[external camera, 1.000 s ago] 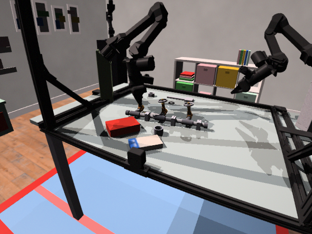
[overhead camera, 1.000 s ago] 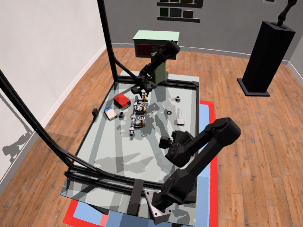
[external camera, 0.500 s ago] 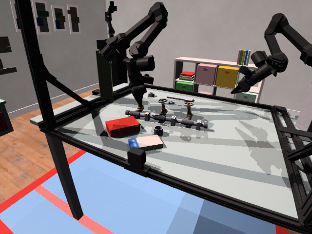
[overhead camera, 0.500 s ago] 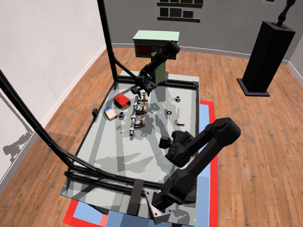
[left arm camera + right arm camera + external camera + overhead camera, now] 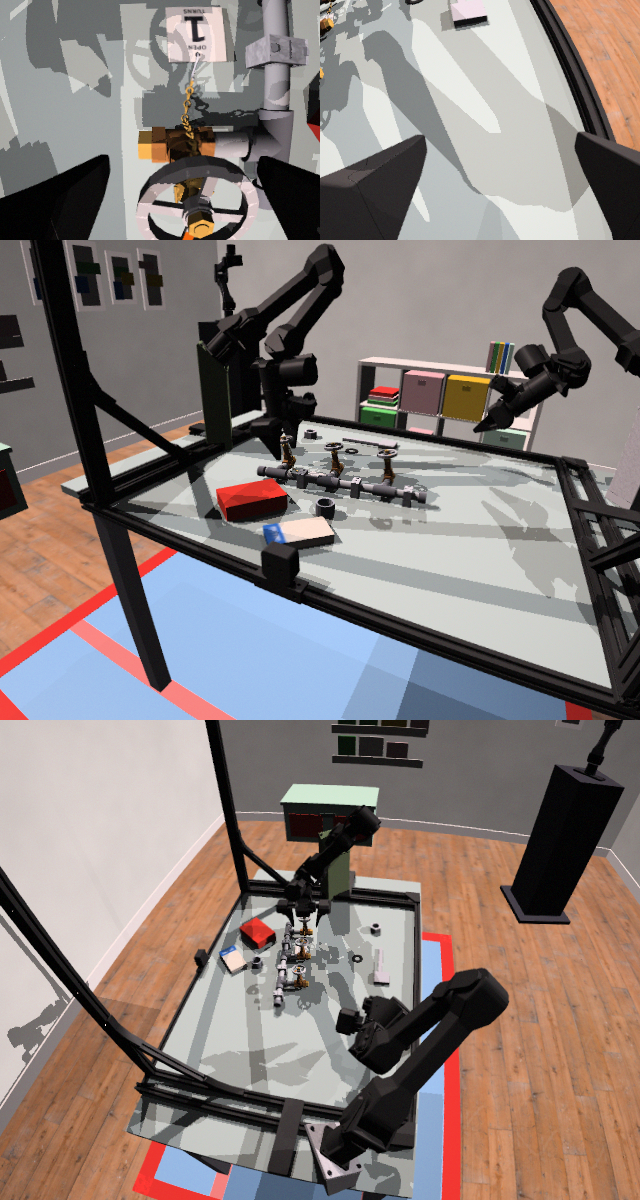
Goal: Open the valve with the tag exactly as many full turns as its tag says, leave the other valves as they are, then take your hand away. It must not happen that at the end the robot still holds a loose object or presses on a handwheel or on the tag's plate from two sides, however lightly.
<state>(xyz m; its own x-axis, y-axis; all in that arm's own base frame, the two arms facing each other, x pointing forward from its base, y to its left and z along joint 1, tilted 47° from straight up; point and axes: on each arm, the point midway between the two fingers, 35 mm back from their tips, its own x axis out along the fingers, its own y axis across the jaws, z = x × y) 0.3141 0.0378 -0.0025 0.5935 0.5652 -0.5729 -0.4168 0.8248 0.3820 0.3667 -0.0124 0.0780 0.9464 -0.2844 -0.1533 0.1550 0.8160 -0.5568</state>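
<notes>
Right now my left hand is 80 mm to the left of the white tag, 70 mm above it and 10 mm past it. From my left hand the other things lie so: nut 260 mm ahead, 70 mm below, 20 mm to the left; grey flat piece 260 mm ahead, 170 mm to the right, 70 mm below; red box 180 mm behind, 60 mm below.
</notes>
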